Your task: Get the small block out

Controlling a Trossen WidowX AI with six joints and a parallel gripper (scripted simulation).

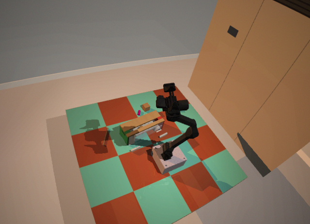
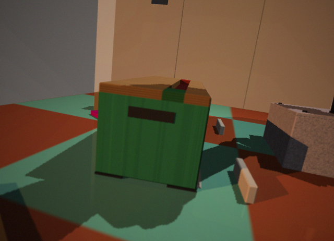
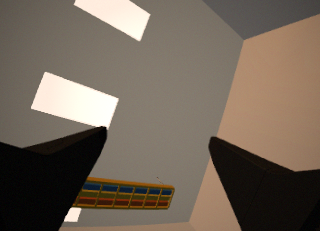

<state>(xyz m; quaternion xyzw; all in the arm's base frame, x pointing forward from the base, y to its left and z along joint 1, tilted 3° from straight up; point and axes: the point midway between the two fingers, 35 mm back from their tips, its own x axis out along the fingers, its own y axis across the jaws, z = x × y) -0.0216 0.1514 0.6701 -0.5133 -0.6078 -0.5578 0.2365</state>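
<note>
Right now my gripper tip is 33 cm short of the box, 8 cm to the left of it and 75 cm above it. Also, from my gripper tip: block 34 cm ahead, 5 cm to the right, 73 cm below; wooden stick 41 cm ahead, 25 cm to the left, 81 cm below.
</note>
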